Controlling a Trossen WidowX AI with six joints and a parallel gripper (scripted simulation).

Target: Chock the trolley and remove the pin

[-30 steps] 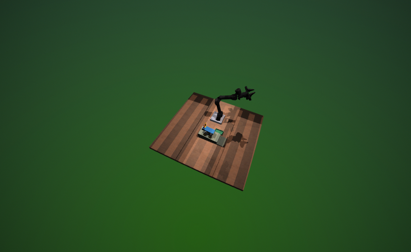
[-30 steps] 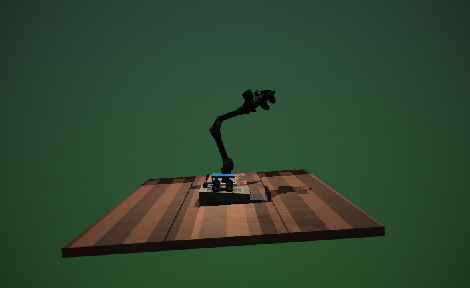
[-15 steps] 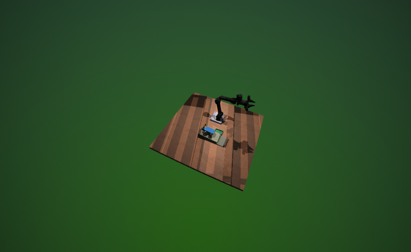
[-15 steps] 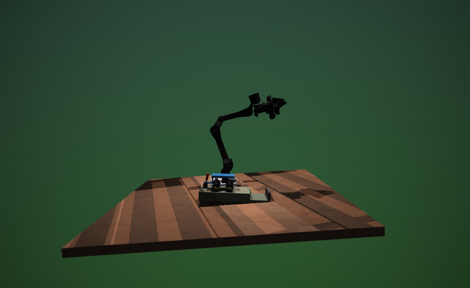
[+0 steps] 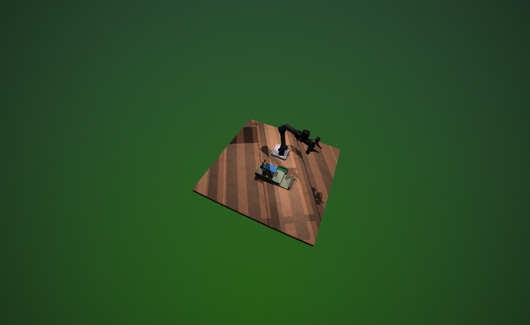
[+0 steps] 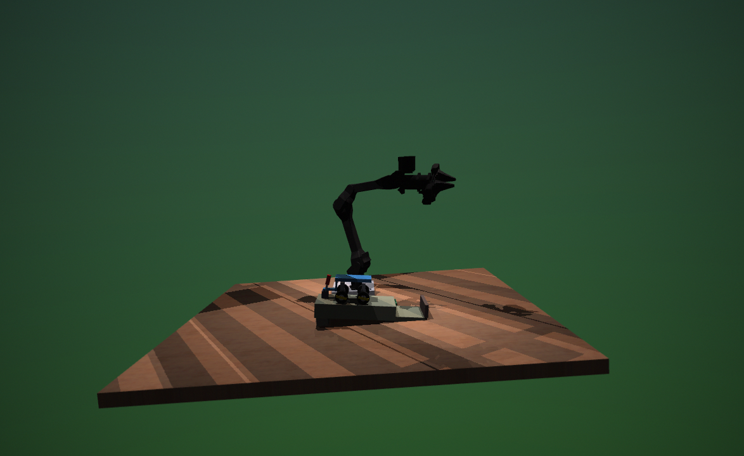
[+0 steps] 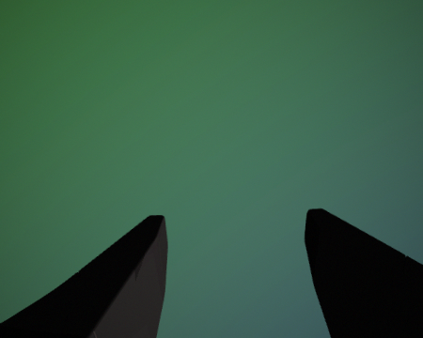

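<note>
My gripper tip is 70 mm past the yellow chock, 520 mm to the left of it and 440 mm above it. Also, from my gripper tip: trolley 70 mm ahead, 430 mm to the right, 360 mm below; then end stop 120 mm ahead, 190 mm to the right, 430 mm below; then green tray 40 mm behind, 310 mm to the right, 470 mm below.
</note>
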